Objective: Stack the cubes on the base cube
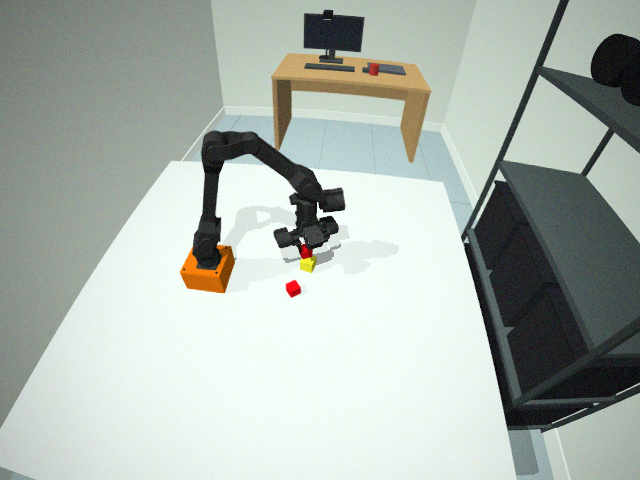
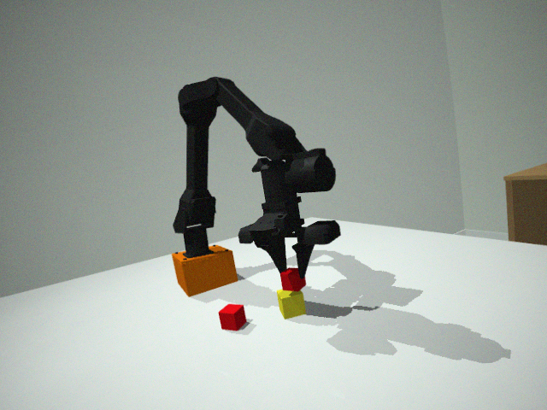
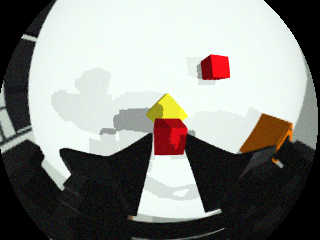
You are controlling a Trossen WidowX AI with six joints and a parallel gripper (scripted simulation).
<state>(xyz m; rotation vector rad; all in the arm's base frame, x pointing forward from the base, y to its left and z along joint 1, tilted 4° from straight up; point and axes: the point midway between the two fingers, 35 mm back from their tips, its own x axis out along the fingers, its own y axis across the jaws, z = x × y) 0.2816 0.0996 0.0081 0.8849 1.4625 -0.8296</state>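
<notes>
The yellow base cube lies 1 cm ahead of my gripper tip, 2 cm to the right of it and 4 cm below it.
</notes>
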